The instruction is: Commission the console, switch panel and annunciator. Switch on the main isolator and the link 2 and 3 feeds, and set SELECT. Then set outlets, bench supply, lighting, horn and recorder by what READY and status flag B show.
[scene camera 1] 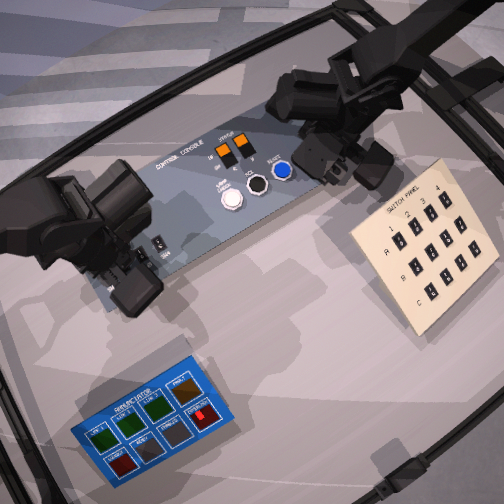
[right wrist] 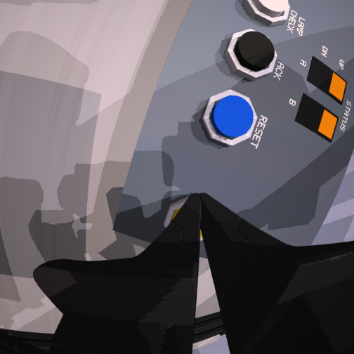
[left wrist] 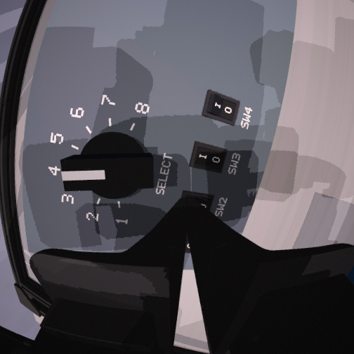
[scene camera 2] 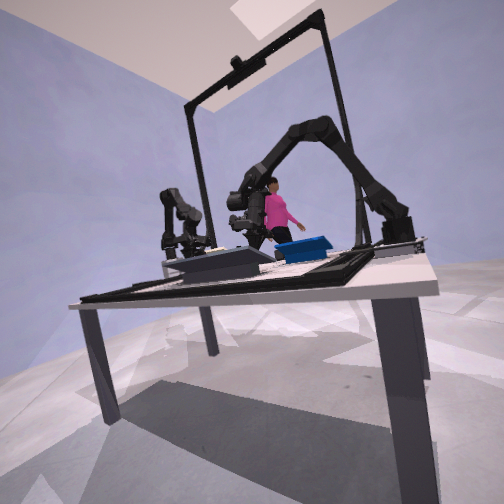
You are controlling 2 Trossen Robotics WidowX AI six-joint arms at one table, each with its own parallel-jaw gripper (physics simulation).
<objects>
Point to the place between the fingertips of my left gripper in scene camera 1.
At 120,261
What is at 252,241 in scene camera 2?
My left gripper.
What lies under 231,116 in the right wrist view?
A blue RESET button.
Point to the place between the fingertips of my right gripper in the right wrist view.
197,199
</objects>
